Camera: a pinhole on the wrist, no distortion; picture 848 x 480 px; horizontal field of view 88.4 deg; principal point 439.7 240.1 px. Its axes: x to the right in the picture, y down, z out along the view. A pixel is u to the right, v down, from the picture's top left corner.
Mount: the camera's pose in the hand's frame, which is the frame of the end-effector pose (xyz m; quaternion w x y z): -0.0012 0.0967 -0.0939 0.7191 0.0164 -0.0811 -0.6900
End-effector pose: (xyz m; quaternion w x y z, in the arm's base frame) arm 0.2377 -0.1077 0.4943 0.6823 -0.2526 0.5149 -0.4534
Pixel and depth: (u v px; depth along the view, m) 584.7 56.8 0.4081
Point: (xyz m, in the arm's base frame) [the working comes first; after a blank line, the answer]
In the camera's frame: 0.1357 -0.1716 0.4081

0.4986 0.0471 0.7104
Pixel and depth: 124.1 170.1 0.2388
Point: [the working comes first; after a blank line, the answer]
In the camera's frame: -0.1729 -0.0383 0.2388

0.4483 0.0793 0.3388
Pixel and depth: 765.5 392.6 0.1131
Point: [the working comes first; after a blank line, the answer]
In the camera's frame: 0.0845 0.0396 0.1131

0.2768 -0.1223 0.4731
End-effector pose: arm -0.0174 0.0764 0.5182 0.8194 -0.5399 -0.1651 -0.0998
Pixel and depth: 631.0 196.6 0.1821
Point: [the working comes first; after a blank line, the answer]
In the camera's frame: 0.0799 -0.0182 0.1821

-0.0597 0.1719 0.5077
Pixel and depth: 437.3 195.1 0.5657
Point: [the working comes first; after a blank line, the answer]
In the camera's frame: -0.0031 -0.0584 0.5657

-0.1690 0.5511 0.5061
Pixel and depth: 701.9 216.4 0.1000
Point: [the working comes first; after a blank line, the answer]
In the camera's frame: 0.0601 -0.0054 0.1000

-0.0205 0.1030 0.4760
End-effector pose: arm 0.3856 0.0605 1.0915 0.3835 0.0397 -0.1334 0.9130
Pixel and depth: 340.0 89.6 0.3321
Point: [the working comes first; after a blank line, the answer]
In the camera's frame: -0.0759 -0.1146 0.3321

0.3548 -0.2416 1.2239
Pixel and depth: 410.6 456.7 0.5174
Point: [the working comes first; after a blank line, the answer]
In the camera's frame: -0.0345 0.2570 0.5174

0.1115 -0.0648 1.5133
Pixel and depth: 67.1 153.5 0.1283
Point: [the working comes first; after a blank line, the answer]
In the camera's frame: -0.1096 -0.0255 0.1283

0.2653 -0.1226 1.0552
